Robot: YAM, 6 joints.
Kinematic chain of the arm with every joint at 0, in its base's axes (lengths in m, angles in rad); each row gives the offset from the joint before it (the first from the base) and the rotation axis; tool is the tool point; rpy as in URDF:
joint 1: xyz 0 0 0.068 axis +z
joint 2: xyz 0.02 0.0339 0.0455 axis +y
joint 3: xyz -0.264 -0.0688 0 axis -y
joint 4: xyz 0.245 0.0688 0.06 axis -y
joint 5: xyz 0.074 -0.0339 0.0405 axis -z
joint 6: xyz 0.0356 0 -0.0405 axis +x
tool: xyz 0 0 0 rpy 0 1.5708 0
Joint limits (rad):
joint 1: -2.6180..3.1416
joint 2: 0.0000..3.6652
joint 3: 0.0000..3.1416
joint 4: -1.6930..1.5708
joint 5: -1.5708..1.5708
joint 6: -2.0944..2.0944
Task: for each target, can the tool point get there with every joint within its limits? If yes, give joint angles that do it. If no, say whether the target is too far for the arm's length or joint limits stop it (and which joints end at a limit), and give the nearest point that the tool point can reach.
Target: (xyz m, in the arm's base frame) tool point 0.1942 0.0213 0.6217
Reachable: yes | joints 0.2419 1.3114 1.9299 0.0631 0.8102 1.3469
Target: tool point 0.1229 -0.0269 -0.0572
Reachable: yes | joints 0.0611 2.6489 0.2678 0.8646 1.3037 -1.3900
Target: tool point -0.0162 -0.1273 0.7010
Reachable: yes | joints -1.5928 1.5435 2.3421 0.8953 0.3857 0.5289
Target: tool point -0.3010 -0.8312 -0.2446
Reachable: no: too far | nearest point -0.2037 -0.5624 -0.1261 | short by 0.309 m
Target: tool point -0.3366 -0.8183 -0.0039
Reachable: no: too far | nearest point -0.2435 -0.5920 0.0293 | short by 0.247 m
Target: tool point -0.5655 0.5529 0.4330
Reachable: no: too far | nearest point -0.4277 0.4182 0.3531 | short by 0.209 m
